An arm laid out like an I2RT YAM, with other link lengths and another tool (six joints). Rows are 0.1 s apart.
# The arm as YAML. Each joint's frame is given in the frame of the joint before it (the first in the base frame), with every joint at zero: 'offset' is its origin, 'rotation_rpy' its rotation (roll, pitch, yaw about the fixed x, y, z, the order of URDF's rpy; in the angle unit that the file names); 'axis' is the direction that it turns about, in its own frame. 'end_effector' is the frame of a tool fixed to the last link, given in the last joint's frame.
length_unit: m
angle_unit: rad
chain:
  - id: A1
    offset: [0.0, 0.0, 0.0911]
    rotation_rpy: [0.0, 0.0, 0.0]
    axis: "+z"
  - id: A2
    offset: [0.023, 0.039, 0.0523]
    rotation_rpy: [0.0, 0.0, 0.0]
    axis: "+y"
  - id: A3
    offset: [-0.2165, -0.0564, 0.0]
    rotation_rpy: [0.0, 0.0, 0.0]
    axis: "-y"
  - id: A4
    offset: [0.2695, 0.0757, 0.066]
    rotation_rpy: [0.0, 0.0, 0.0]
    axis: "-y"
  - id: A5
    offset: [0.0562, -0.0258, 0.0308]
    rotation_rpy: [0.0, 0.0, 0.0]
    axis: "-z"
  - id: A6
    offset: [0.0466, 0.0, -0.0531]
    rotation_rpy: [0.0, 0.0, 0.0]
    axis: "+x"
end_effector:
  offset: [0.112, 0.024, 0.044]
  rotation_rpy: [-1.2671, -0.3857, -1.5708]
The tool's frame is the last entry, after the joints.
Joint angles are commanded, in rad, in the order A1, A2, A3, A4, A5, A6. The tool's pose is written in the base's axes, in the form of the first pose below.
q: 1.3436 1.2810 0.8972 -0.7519 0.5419 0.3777
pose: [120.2, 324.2, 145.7, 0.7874, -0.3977, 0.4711, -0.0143, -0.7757, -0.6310]
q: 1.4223 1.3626 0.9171 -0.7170 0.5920 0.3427
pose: [100.9, 340.0, 133.1, 0.7930, -0.3026, 0.5287, 0.0825, -0.8066, -0.5853]
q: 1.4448 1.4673 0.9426 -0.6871 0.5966 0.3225
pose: [94.1, 350.8, 110.3, 0.8017, -0.2405, 0.5472, 0.1135, -0.8375, -0.5345]
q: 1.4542 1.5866 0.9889 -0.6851 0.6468 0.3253
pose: [98.3, 356.7, 90.2, 0.7780, -0.2049, 0.5939, 0.1251, -0.8759, -0.4661]
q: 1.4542 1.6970 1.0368 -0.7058 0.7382 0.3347
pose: [110.3, 356.2, 75.3, 0.7236, -0.1721, 0.6684, 0.1315, -0.9163, -0.3783]
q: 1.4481 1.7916 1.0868 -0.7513 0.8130 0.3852
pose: [122.9, 352.8, 65.2, 0.6720, -0.1661, 0.7216, 0.1028, -0.9442, -0.3131]
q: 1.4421 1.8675 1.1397 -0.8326 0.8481 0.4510
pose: [130.5, 347.0, 57.8, 0.6452, -0.1571, 0.7477, 0.0597, -0.9653, -0.2544]
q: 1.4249 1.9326 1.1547 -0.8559 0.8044 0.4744
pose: [131.7, 339.6, 35.3, 0.6772, -0.1432, 0.7217, 0.0148, -0.9780, -0.2079]
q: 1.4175 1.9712 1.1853 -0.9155 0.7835 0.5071
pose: [132.3, 333.9, 28.3, 0.6906, -0.1359, 0.7104, -0.0216, -0.9856, -0.1676]
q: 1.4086 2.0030 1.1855 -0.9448 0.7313 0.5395
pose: [128.9, 324.0, 13.5, 0.7219, -0.1432, 0.6771, -0.0696, -0.9884, -0.1349]
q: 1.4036 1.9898 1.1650 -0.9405 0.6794 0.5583
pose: [124.3, 319.1, 8.3, 0.7476, -0.1757, 0.6405, -0.1047, -0.9835, -0.1476]
